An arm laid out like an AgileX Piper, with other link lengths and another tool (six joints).
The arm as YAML. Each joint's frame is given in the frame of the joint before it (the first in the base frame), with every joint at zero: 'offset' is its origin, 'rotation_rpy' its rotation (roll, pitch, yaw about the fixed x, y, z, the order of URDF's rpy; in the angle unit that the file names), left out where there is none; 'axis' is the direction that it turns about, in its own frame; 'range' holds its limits. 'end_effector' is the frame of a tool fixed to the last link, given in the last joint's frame.
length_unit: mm
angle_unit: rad
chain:
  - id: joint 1
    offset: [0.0, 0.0, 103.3]
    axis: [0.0, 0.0, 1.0]
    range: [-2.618, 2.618]
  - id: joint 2
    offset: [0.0, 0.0, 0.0]
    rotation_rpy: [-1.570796, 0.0, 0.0]
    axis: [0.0, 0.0, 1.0]
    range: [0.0, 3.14]
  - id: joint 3
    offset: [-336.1, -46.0, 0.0]
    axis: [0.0, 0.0, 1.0]
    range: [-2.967, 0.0]
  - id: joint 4
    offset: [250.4, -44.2, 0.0]
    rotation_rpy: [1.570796, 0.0, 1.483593]
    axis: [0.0, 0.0, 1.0]
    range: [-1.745, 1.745]
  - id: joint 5
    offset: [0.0, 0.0, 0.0]
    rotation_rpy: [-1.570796, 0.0, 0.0]
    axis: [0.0, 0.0, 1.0]
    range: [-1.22, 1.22]
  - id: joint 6
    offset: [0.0, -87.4, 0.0]
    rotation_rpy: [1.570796, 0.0, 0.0]
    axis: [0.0, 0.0, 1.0]
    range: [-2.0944, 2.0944]
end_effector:
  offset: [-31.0, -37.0, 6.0]
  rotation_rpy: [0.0, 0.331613, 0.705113]
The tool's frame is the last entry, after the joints.
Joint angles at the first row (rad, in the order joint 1, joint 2, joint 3, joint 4, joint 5, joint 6):
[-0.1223 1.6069 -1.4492 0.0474 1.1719 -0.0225]
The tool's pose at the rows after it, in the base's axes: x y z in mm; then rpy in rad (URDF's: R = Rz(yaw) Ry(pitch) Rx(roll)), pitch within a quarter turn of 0, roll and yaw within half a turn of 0:
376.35 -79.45 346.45 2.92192 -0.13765 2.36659
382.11 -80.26 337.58 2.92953 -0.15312 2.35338
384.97 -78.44 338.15 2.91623 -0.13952 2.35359
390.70 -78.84 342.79 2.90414 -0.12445 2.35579
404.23 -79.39 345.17 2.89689 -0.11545 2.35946
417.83 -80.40 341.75 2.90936 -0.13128 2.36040
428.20 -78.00 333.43 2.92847 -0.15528 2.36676
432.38 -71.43 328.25 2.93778 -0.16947 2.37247
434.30 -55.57 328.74 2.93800 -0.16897 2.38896
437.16 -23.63 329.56 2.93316 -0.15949 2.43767
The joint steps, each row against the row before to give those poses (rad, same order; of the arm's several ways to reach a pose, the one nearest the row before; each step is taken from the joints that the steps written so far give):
[0.0000 0.0441 -0.0047 0.0011 0.0045 0.0094]
[0.0009 0.0237 0.0000 0.0000 -0.0074 0.0131]
[0.0062 0.0034 -0.0029 0.0000 -0.0196 0.0073]
[0.0006 0.0121 -0.0301 0.0000 -0.0013 0.0000]
[0.0024 0.0379 -0.0583 0.0000 0.0089 0.0000]
[0.0010 0.0470 -0.0578 0.0000 0.0308 0.0000]
[0.0080 0.0387 -0.0308 0.0000 0.0227 0.0000]
[0.0168 0.0151 -0.0060 -0.0010 0.0073 0.0103]
[0.0393 0.0008 -0.0031 -0.0066 0.0010 0.0243]
[0.0773 0.0000 -0.0007 -0.0106 -0.0105 0.0311]

